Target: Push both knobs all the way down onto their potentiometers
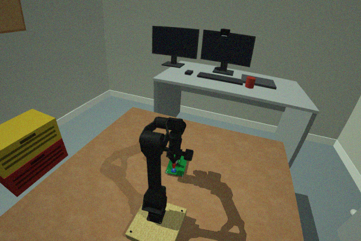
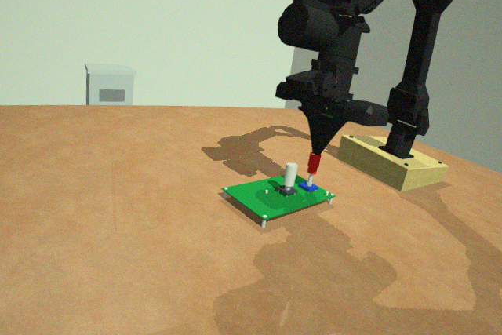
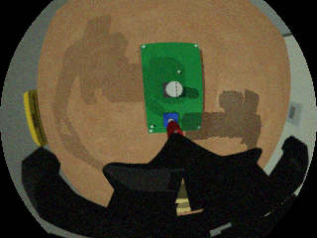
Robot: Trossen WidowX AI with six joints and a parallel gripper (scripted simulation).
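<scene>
The white knob lies 50 mm ahead of my gripper tip and 30 mm below it. Also, from my gripper tip: red knob 10 mm below.
</scene>
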